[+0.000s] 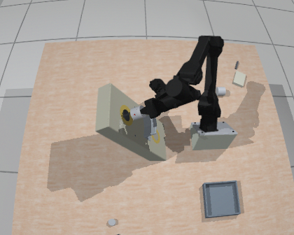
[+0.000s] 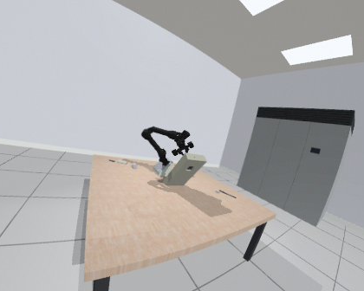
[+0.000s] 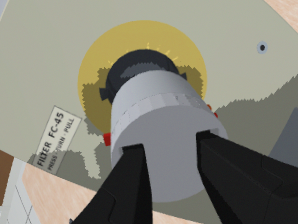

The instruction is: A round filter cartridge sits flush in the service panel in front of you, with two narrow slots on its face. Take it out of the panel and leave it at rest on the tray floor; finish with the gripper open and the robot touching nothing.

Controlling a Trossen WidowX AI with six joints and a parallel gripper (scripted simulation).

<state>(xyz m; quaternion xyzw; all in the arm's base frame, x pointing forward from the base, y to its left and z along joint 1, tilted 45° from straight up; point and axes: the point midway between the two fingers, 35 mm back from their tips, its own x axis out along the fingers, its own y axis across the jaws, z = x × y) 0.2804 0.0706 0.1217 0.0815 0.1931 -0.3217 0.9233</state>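
Right now the grey bracket is 30 mm behind my gripper tip and 130 mm below it. Round my gripper tip: small grey cylinder (170 mm ahead, 340 mm to the left, 260 mm below); service panel (20 mm ahead, 10 mm to the right, 110 mm below); round white filter cartridge (10 mm ahead, 10 mm below).
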